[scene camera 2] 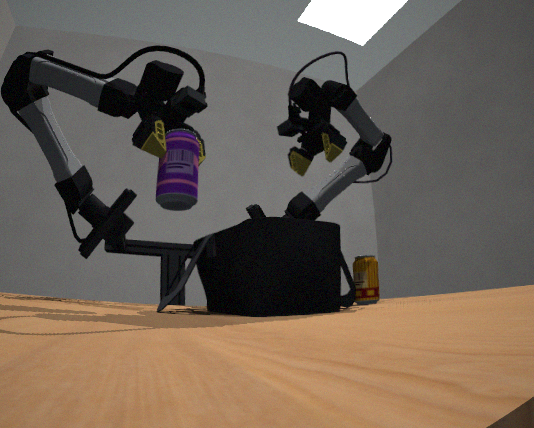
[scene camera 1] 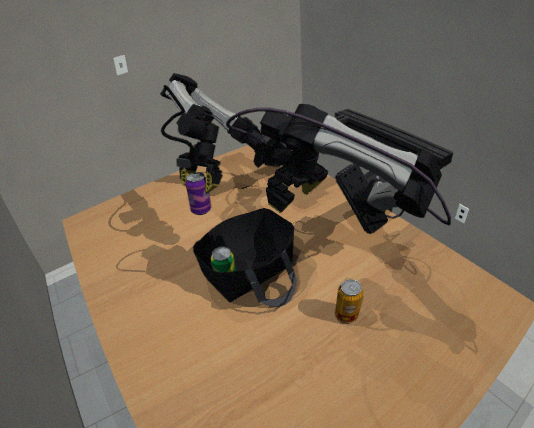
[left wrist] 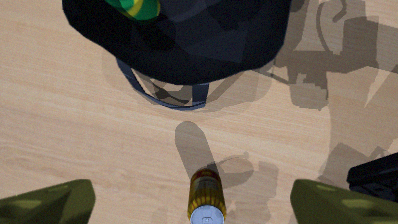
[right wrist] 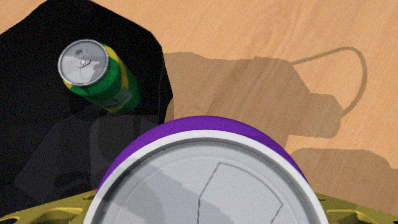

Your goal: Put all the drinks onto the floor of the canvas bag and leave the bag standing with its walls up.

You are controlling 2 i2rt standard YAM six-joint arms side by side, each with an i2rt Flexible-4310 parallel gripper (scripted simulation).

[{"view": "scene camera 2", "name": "my left gripper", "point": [314,168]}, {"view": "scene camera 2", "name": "my right gripper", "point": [179,161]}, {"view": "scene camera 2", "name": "black canvas bag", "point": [266,265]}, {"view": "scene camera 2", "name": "orange can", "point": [365,268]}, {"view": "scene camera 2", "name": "purple can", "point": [177,181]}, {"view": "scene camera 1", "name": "my left gripper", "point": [292,202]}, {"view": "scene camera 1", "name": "my right gripper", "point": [197,190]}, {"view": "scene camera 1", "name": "black canvas bag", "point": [241,233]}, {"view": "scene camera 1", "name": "purple can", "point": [199,201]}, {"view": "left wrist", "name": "my left gripper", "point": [193,188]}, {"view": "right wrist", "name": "my right gripper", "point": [202,196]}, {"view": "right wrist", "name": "black canvas bag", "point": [41,95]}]
